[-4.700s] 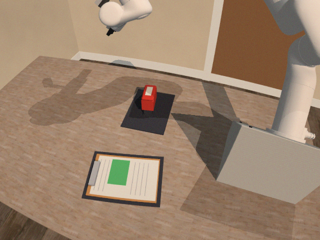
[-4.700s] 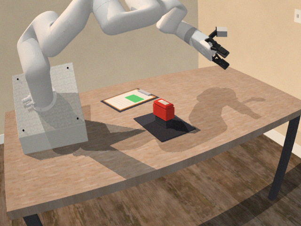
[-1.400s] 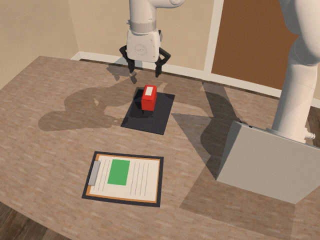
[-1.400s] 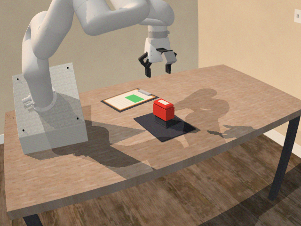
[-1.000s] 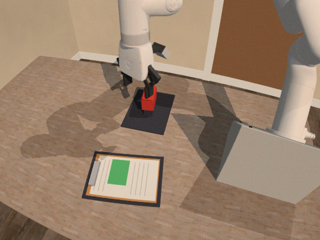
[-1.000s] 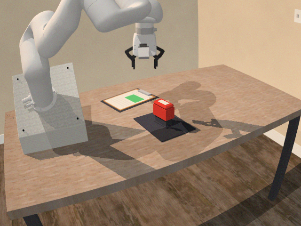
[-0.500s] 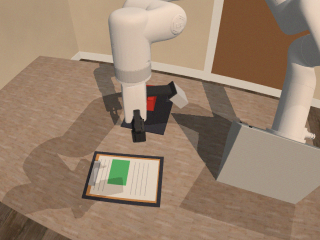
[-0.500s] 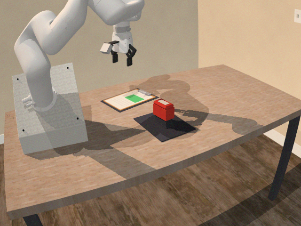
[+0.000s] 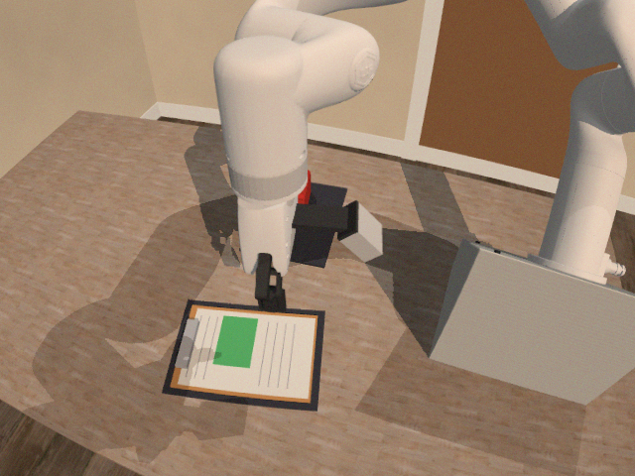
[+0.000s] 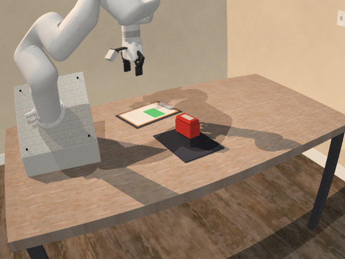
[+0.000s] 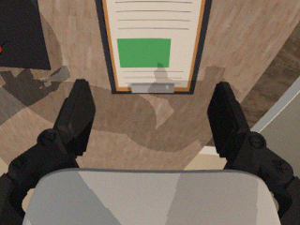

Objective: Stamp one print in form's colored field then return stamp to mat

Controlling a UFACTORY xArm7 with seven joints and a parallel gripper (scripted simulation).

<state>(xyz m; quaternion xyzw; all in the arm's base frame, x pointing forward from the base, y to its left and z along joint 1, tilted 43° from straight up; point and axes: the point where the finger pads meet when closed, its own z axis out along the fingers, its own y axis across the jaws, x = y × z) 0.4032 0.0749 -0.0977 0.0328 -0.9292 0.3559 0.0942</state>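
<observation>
Right now the red stamp is 31 cm to the right of my hand, 17 cm below it and 6 cm ahead of it. Also, from my hand: form: 21 cm below, 8 cm ahead, 1 cm to the left; mat: 31 cm to the right, 22 cm below, 6 cm ahead.
</observation>
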